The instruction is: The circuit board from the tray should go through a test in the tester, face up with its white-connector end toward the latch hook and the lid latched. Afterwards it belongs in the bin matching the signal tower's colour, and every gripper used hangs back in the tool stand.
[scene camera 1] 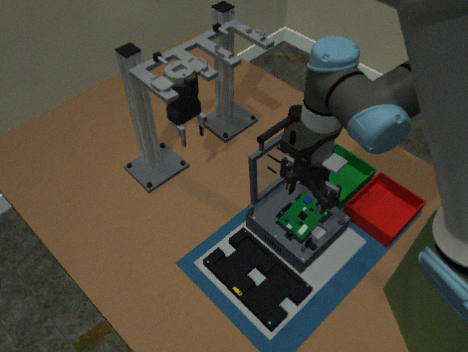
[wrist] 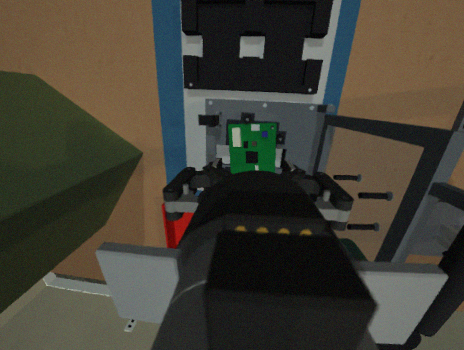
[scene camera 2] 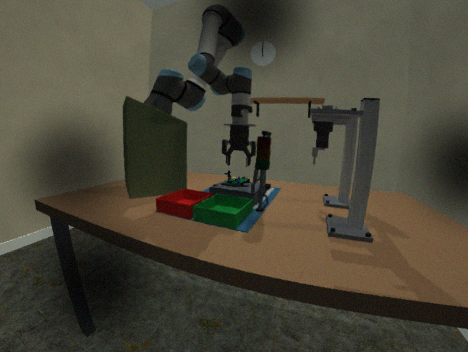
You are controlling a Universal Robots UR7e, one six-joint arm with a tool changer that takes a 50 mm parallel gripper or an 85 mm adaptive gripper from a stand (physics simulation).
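Pixels of known places: hand, its tool point: [scene camera 2: 240, 121]; arm's base, origin of its link: [scene camera 2: 155, 114].
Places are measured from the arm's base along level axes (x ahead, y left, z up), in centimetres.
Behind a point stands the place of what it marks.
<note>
The green circuit board [scene camera 1: 296, 215] {x 41.2, y 11.5, z -27.6 cm} [scene camera 2: 239, 181] {x 43.8, y 6.4, z -27.2 cm} [wrist: 265, 150] {x 42.0, y 11.9, z -27.5 cm} lies face up on the grey tester [scene camera 1: 270, 227] {x 42.9, y 17.7, z -29.6 cm} [wrist: 300, 115] {x 46.0, y 17.9, z -29.6 cm}; full seating cannot be told. Its long white connector is on the side near the black latch hook [scene camera 1: 310, 243] {x 33.1, y 14.4, z -26.4 cm} [wrist: 208, 120] {x 32.9, y 14.5, z -26.5 cm}. The lid frame [scene camera 1: 253, 180] {x 49.2, y 18.7, z -17.8 cm} [wrist: 375, 132] {x 49.3, y 17.9, z -16.8 cm} stands upright, open. My gripper [scene camera 1: 306, 200] [scene camera 2: 238, 163] [wrist: 253, 166], the adaptive one, is open above the board, fingers on either side of it and apart from it. The board's far end is hidden in the wrist view. The signal tower [scene camera 2: 263, 151] {x 55.9, y 0.0, z -14.6 cm} shows dim red and green segments.
The black tray [scene camera 1: 240, 265] {x 40.4, y 27.9, z -33.8 cm} [wrist: 255, 75] {x 37.9, y 22.2, z -32.8 cm} lies beside the tester. Green bin [scene camera 1: 367, 179] {x 41.6, y -14.5, z -32.3 cm} [scene camera 2: 225, 216] {x 52.8, y -16.4, z -32.1 cm} and red bin [scene camera 1: 382, 220] {x 31.0, y -9.9, z -35.0 cm} [scene camera 2: 177, 206] {x 36.4, y -19.1, z -32.1 cm} [wrist: 173, 230] {x 26.7, y -13.9, z -34.3 cm} stand behind. The tool stand [scene camera 1: 137, 110] {x 79.5, y 31.5, z -13.1 cm} [scene camera 2: 365, 165] {x 86.4, y 1.1, z -16.0 cm} holds the parallel gripper [scene camera 1: 193, 137]. A green panel [scene camera 2: 155, 150] {x 12.2, y -8.8, z -16.2 cm} [wrist: 55, 150] {x 12.3, y 6.4, z -22.0 cm} stands nearby.
</note>
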